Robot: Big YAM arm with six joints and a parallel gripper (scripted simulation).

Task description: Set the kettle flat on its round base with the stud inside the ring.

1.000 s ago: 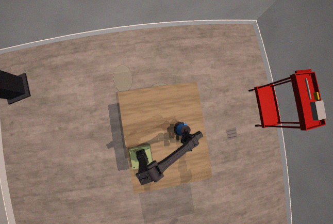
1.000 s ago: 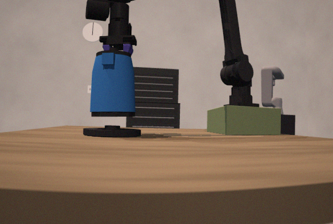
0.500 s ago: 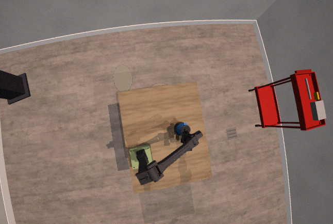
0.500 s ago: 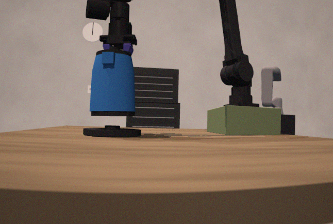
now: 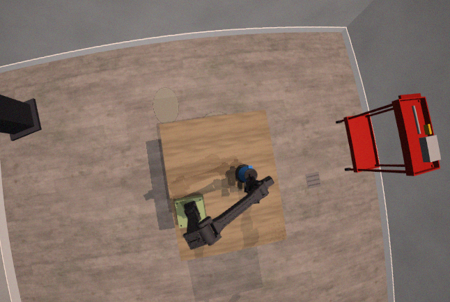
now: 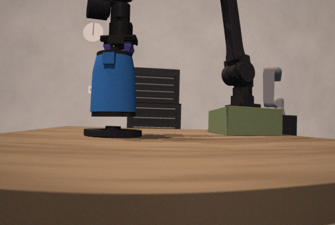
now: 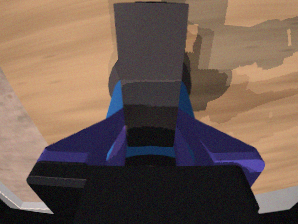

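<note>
Now: hand 50 mm above the blue kettle, 30 mm to the right of it and 10 mm short of it. Also, from my hand: round black base (180 mm below, 60 mm to the left, 20 mm ahead).
</note>
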